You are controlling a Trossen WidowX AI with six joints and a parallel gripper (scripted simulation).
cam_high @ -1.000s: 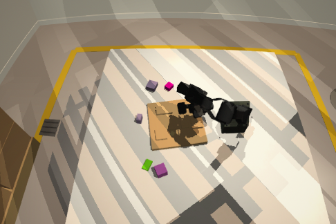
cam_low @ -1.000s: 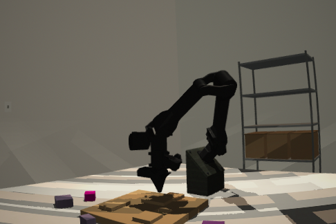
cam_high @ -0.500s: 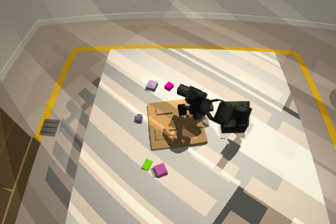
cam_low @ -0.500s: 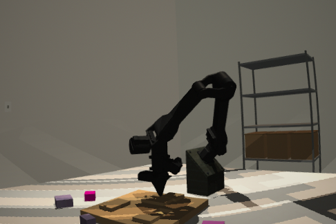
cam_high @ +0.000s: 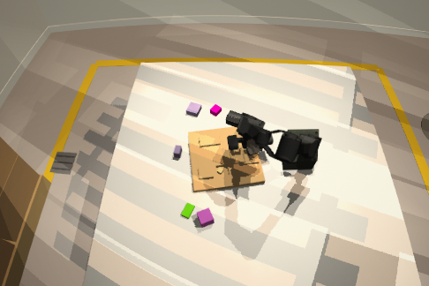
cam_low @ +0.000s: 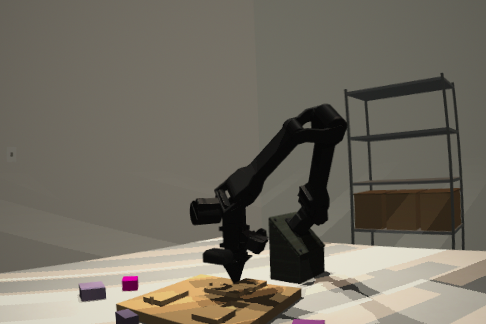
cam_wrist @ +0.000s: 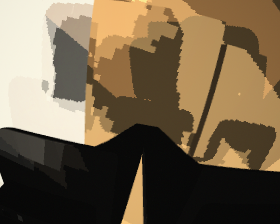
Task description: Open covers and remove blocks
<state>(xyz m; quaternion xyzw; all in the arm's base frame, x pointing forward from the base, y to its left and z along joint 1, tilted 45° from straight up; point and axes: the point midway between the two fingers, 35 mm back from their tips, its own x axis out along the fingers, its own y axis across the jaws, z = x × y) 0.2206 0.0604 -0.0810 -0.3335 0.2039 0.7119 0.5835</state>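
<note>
Right now the tan puzzle board is 90 mm ahead of my gripper tip and 40 mm to the left of it. From my gripper tip the other things lie so: green block (300 mm to the left, 220 mm ahead, 20 mm below); then magenta block (220 mm to the right, 170 mm ahead, 10 mm below).
</note>
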